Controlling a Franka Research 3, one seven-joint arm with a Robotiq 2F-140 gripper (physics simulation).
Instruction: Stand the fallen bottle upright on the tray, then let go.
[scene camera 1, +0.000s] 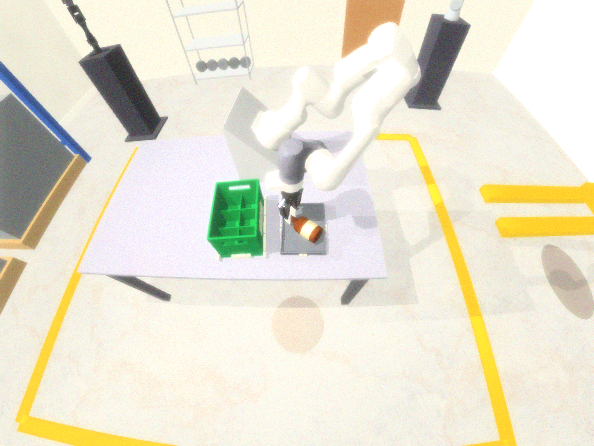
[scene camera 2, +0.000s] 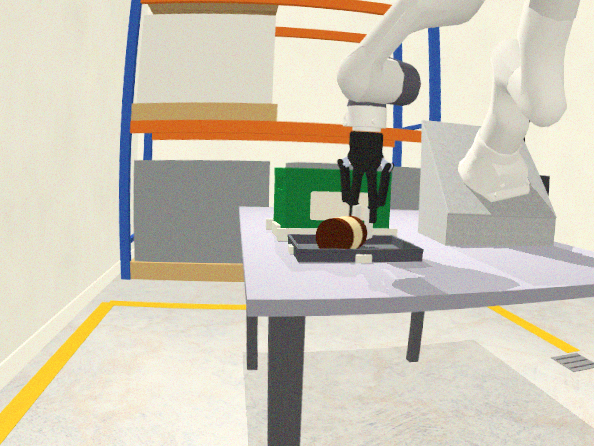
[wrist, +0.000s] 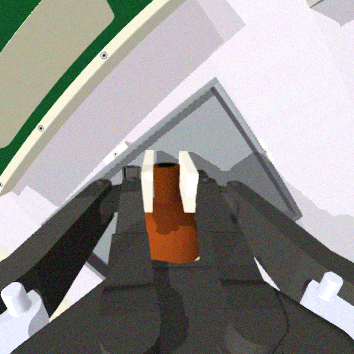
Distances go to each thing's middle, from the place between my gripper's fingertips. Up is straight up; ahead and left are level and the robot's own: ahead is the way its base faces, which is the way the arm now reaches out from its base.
My hand is 70 mm to the right of the brown bottle (scene camera 2: 348, 232), 50 mm short of it and 20 mm below it.
